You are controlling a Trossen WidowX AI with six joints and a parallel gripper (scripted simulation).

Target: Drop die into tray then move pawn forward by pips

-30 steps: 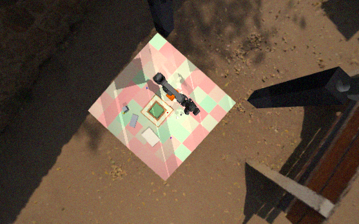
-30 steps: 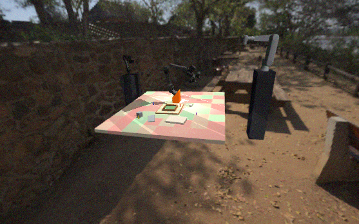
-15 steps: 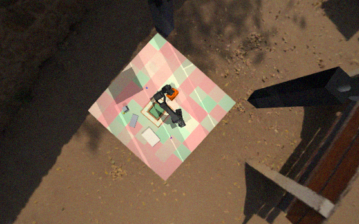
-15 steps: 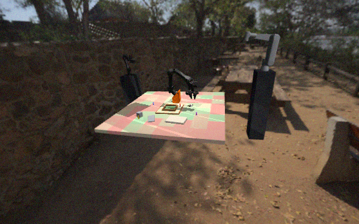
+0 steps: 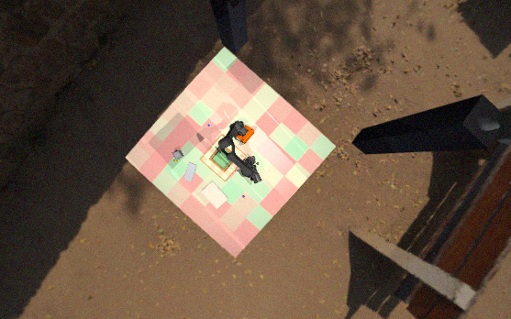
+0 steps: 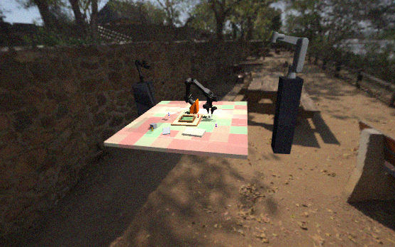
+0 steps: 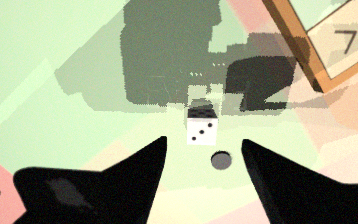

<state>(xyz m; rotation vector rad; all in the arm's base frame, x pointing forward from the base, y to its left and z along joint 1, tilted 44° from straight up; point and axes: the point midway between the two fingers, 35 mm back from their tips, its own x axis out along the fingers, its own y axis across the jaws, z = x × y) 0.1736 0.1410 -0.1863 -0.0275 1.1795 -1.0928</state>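
Right now the grey die is 3 cm below my gripper tip. From my gripper tip the other things lie so: green dice tray (10 cm ahead, 25 cm to the right, 3 cm below); purple piece (24 cm ahead, 9 cm to the left, 3 cm below); red piece (3 cm ahead, 13 cm to the right, 1 cm below).
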